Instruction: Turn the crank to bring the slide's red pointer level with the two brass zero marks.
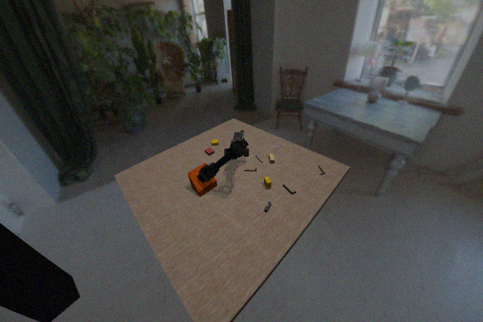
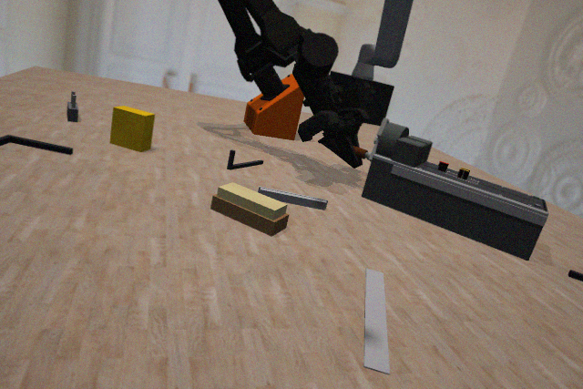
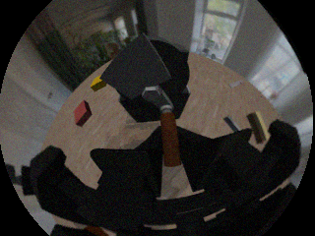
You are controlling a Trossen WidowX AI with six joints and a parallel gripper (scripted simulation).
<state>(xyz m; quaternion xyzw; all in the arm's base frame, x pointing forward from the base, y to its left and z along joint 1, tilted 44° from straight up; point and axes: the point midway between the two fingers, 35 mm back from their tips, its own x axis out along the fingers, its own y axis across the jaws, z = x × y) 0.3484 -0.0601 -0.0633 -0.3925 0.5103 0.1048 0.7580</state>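
The brown crank handle is 20 mm above my gripper tip, 10 mm to the right of it and 10 mm behind it. Also, from my gripper tip: red pointer 100 mm ahead, 80 mm to the left, 40 mm above; then red block 250 mm to the left, 80 mm behind, 30 mm below; then grey bar 160 mm to the right, 80 mm ahead, 30 mm below.
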